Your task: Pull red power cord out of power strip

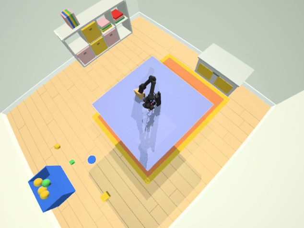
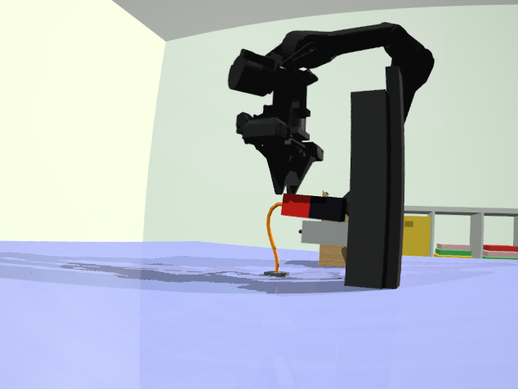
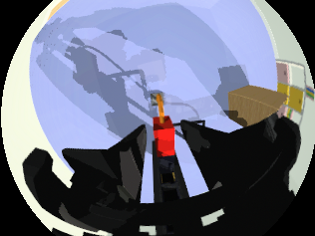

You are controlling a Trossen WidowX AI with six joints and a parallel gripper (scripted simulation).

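Right now the red plug is 1 cm ahead of my gripper tip, 4 cm to the left of it and 1 cm below it. From my gripper tip the other things lie so: dark anchor (1 cm to the right, 12 cm below).
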